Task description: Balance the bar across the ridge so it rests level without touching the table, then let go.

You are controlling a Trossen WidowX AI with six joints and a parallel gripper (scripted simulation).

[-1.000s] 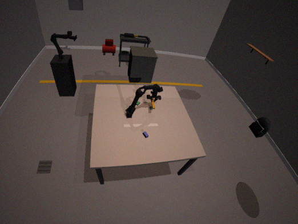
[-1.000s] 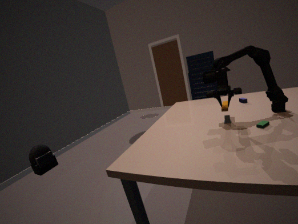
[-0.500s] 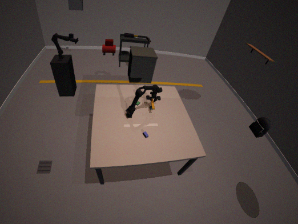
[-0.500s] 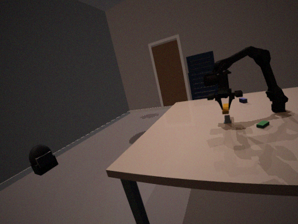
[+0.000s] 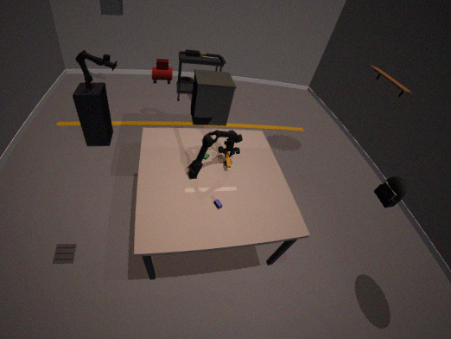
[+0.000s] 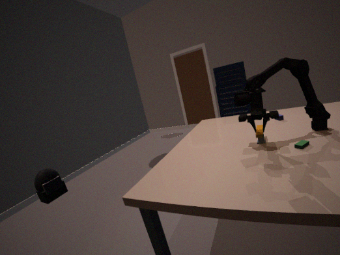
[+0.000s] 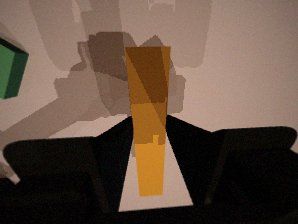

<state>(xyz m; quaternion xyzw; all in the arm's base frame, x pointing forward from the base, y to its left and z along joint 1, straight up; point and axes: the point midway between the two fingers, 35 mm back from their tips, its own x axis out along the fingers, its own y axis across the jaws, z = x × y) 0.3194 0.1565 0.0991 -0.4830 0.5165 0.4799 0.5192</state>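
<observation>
Right now the bar is 3 cm to the right of my gripper tip. The rest, counted from my gripper tip: green block: 17 cm behind, 6 cm to the left, 6 cm below; then blue block: 46 cm to the right, 16 cm behind, 5 cm below.
</observation>
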